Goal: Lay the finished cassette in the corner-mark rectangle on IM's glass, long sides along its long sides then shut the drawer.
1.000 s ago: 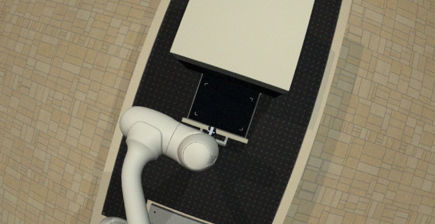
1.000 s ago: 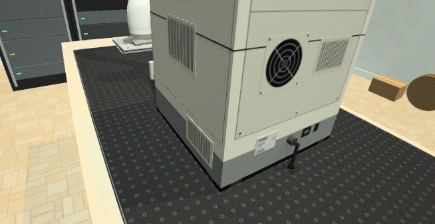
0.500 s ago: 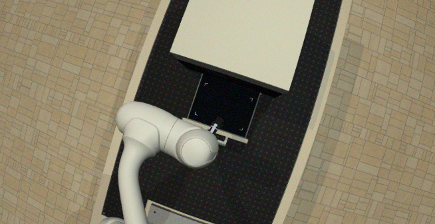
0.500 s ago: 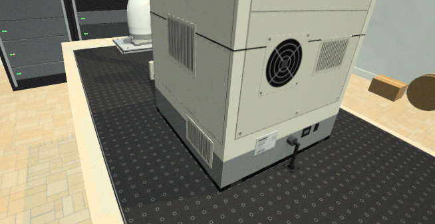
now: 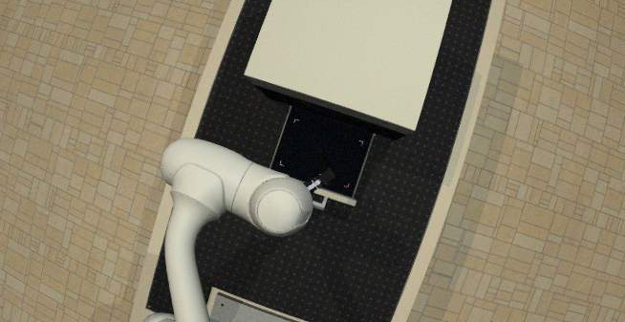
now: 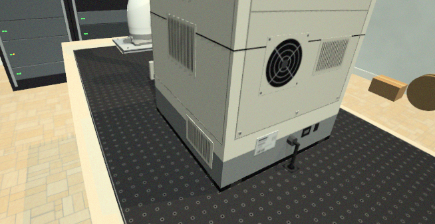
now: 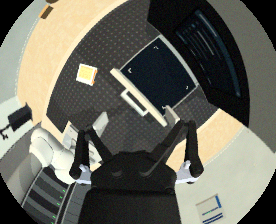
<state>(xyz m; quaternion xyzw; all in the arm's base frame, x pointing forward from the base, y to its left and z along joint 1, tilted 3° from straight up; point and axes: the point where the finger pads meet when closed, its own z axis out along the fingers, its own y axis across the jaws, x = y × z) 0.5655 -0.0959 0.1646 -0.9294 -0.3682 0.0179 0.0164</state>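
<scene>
Now: the cassette 5 cm behind my hand, 24 cm to the left of it and 20 cm below it.
</scene>
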